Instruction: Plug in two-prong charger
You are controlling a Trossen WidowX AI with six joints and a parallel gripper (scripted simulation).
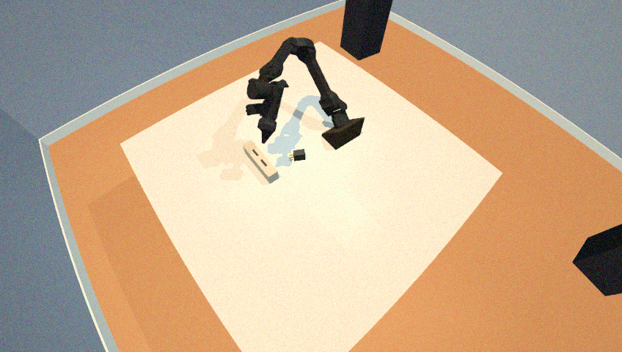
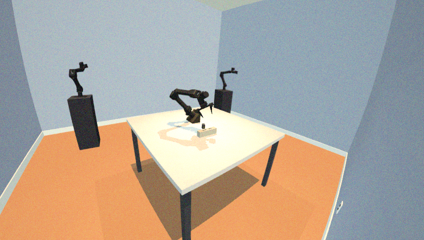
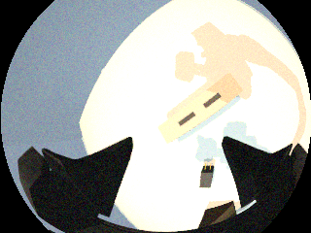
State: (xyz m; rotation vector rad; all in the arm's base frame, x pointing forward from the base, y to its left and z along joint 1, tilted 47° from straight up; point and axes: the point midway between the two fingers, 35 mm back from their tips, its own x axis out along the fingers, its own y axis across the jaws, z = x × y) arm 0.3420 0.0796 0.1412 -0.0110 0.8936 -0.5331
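The charger is 16 cm below my gripper tip, 11 cm behind it and 4 cm to the left of it.
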